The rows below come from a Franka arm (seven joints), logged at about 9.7 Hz.
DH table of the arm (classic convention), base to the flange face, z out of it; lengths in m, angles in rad. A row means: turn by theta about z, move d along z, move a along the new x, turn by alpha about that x. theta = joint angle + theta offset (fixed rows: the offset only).
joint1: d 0.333; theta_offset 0; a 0; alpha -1.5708
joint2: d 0; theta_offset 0; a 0; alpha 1.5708
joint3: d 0.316; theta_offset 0; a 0.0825; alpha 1.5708
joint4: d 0; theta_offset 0; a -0.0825; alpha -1.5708
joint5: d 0.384; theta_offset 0; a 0; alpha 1.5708
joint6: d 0; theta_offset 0; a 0.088; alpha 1.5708
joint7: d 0.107; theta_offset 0; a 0; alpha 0
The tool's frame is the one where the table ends.
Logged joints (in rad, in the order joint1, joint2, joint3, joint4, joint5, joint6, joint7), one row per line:
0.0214, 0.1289, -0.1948, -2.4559, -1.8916, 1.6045, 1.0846
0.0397, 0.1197, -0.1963, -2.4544, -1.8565, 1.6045, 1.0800
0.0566, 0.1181, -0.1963, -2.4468, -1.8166, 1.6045, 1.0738
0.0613, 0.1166, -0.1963, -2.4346, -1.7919, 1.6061, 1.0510
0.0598, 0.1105, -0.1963, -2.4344, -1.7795, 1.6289, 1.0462
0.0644, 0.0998, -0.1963, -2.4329, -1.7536, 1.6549, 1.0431
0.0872, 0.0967, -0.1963, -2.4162, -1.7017, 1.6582, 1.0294
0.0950, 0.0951, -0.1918, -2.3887, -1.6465, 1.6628, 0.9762
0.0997, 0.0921, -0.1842, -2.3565, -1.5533, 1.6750, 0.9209
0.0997, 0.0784, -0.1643, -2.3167, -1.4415, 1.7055, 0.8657
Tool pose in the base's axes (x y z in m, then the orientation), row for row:
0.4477, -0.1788, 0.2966, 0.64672, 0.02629, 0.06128, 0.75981
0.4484, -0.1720, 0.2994, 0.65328, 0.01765, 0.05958, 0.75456
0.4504, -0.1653, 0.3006, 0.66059, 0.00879, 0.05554, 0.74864
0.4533, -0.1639, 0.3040, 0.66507, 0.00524, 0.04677, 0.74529
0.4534, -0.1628, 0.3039, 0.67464, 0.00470, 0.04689, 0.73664
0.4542, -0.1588, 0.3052, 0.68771, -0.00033, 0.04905, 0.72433
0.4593, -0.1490, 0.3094, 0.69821, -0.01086, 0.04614, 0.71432
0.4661, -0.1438, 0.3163, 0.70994, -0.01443, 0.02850, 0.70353
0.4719, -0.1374, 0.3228, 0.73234, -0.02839, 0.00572, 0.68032
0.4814, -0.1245, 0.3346, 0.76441, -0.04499, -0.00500, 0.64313
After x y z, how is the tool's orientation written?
As a quaternion, x y z w.
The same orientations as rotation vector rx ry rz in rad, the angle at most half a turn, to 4 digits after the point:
1.4081, 0.0572, 0.1334
1.4252, 0.0385, 0.1300
1.4444, 0.0192, 0.1214
1.4560, 0.0115, 0.1024
1.4818, 0.0103, 0.1030
1.5176, -0.0007, 0.1082
1.5467, -0.0241, 0.1022
1.5793, -0.0321, 0.0634
1.6439, -0.0637, 0.0128
1.7414, -0.1025, -0.0114

